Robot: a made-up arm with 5 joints.
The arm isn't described. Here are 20 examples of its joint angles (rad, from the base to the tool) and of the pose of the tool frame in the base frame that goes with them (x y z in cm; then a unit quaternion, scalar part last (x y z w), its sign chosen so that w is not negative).
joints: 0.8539 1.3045 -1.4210 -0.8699 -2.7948
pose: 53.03 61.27 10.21 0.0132 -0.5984 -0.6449 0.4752
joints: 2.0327 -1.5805 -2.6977 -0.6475 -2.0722
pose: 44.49 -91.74 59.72 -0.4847 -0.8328 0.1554 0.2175
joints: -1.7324 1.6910 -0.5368 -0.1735 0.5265
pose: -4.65 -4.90 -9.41 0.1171 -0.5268 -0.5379 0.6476
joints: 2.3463 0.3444 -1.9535 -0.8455 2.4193
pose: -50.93 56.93 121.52 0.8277 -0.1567 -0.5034 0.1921
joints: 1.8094 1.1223 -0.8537 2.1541 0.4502
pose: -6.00 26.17 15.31 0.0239 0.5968 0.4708 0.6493
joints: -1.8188 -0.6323 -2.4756 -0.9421 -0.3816
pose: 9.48 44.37 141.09 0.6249 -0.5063 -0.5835 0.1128
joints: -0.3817 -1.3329 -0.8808 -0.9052 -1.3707
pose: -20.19 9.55 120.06 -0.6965 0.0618 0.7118 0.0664
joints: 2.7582 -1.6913 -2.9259 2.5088 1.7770
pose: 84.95 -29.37 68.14 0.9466 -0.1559 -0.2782 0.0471
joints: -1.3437 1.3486 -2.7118 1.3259 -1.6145
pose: 24.44 -108.66 40.19 0.5527 -0.4194 0.5730 0.4363
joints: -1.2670 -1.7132 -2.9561 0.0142 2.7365
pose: -37.53 103.81 37.00 -0.4293 0.3450 -0.4813 0.6820
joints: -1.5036 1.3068 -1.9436 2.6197 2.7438
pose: -0.35 -70.39 17.19 -0.2793 0.4945 -0.4741 0.6729
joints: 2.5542 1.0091 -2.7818 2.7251 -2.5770
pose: -75.63 51.72 72.94 -0.1012 -0.8413 0.3624 0.3881
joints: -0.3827 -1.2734 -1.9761 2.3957 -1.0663
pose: -35.71 15.85 122.94 0.2891 -0.2941 0.8736 0.2584
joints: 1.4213 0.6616 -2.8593 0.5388 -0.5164
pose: 10.46 84.89 135.18 -0.2990 0.4058 -0.6399 0.5800
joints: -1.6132 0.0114 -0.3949 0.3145 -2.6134
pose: -5.00 -47.13 46.19 0.6723 -0.1752 0.6840 0.2226
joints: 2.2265 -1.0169 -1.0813 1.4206 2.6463
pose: -11.00 19.13 113.23 0.5972 -0.5407 0.1287 0.5783
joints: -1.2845 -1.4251 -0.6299 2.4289 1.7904
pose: -4.98 -2.50 80.87 -0.4079 -0.3942 -0.5413 0.6206
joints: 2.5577 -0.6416 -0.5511 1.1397 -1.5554
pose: -36.26 22.96 73.52 -0.2034 -0.6574 -0.2139 0.6933
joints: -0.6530 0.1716 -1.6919 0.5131 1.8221
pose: 63.79 -54.25 108.07 -0.3387 -0.8915 -0.2025 0.2227
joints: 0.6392 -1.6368 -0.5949 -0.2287 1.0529
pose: -13.04 -11.30 112.39 -0.1696 0.8630 -0.0888 0.4675
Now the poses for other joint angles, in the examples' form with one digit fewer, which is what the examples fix.
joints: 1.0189 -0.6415 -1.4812 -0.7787 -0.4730
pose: 1.4 6.9 143.8 0.260 0.615 -0.429 0.608
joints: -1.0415 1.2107 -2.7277 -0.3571 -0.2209
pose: 52.5 -91.7 84.3 -0.410 -0.477 0.716 0.302
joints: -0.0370 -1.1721 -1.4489 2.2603 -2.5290
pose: -9.9 0.4 116.6 -0.512 -0.370 -0.735 0.249
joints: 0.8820 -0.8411 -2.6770 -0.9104 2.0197
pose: -42.4 -54.9 124.1 -0.258 0.031 0.440 0.859
